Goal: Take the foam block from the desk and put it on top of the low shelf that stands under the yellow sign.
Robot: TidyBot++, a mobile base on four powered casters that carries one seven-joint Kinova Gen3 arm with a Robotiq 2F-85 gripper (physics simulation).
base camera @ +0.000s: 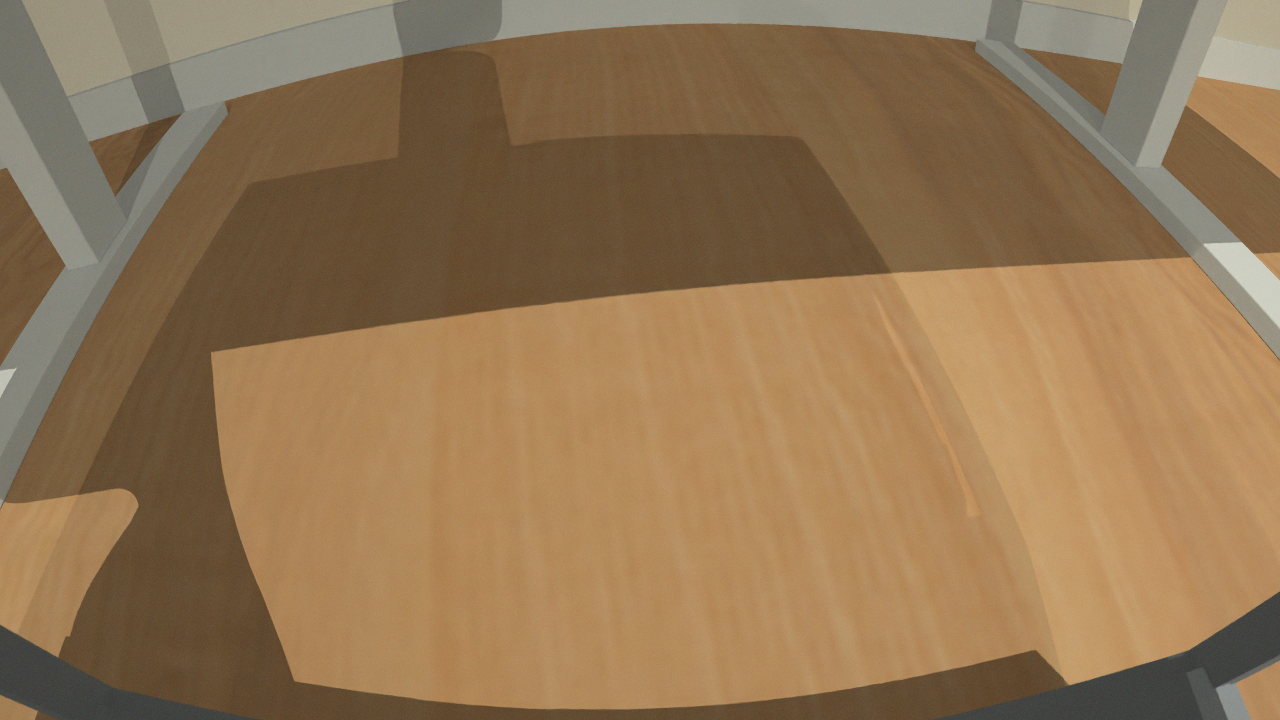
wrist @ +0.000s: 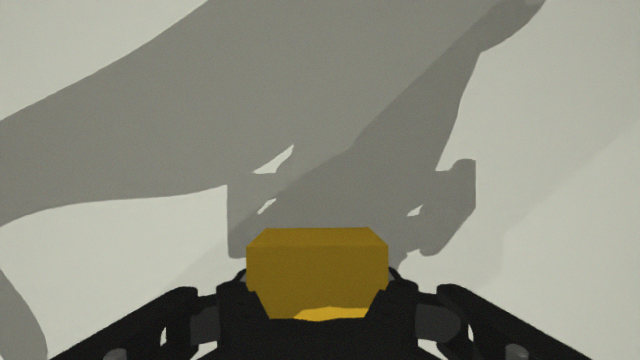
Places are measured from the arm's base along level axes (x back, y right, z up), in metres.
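Pixels of known places: gripper, between the fingertips: [wrist: 317, 275].
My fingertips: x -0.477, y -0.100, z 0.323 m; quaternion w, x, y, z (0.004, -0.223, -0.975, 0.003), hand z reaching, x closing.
Note:
Behind a point stands the place of what it marks.
The foam block [wrist: 317, 272] @(z 0.368, x -0.484, y -0.115 m), a yellow block, is at the bottom middle of the wrist view, with its lower part hidden by the gripper's dark body. My gripper [wrist: 317, 275] @(z 0.324, x -0.477, y -0.100 m) is shut on it, with a finger against its left side and a finger against its right side. The pale desk top [wrist: 560, 150] @(z 0.323, x -0.641, y -0.102 m) lies below the block; whether the block touches it I cannot tell. The low shelf and the yellow sign do not show in either view.
In the base camera view, grey desk legs [base camera: 1163, 85] @(z -0.260, x -0.710, y 0.610 m) [base camera: 58, 134] @(z -0.231, x -0.620, y -0.581 m) and floor rails stand at the left and right over the wooden floor [base camera: 626, 492] @(z -0.397, x -0.335, y -0.010 m). A pale wall [base camera: 295, 26] @(z -0.308, x -1.058, y -0.497 m) with a grey baseboard [base camera: 626, 13] @(z -0.374, x -1.090, y -0.002 m) is at the back. The arm's shadow falls across the desk top.

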